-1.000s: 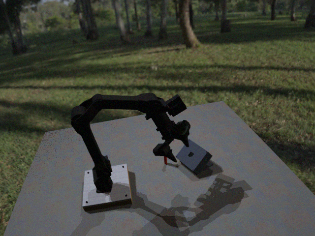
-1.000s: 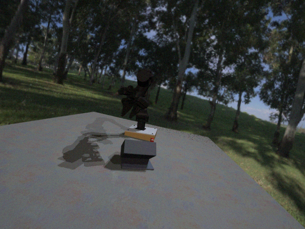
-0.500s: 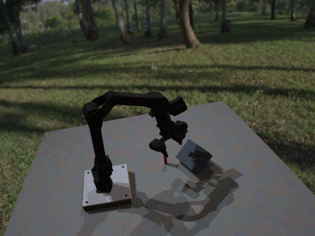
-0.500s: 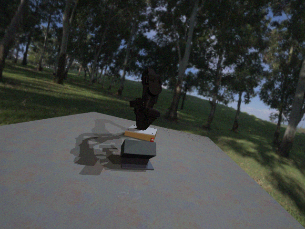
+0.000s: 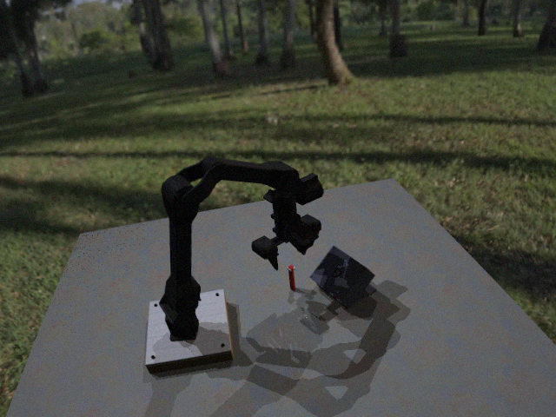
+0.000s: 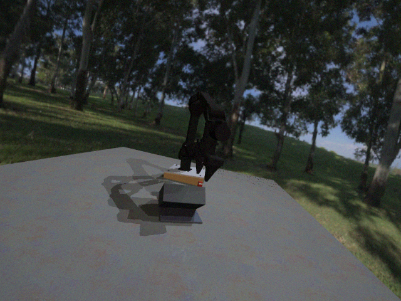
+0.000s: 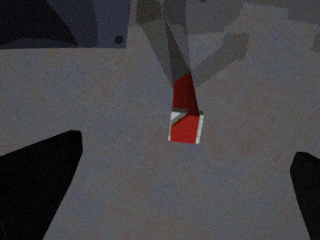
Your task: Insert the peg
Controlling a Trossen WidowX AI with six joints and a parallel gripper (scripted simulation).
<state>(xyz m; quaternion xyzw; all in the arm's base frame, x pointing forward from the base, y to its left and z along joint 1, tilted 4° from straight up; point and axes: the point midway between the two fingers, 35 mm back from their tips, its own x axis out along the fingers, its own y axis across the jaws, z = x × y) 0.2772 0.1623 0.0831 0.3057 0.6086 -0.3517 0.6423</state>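
The red peg is 4 cm below my gripper tip. Also, from my gripper tip: flat foot (15 cm ahead, 2 cm to the right, 10 cm below); sloped grey panel (13 cm ahead, 3 cm to the right, 5 cm below).
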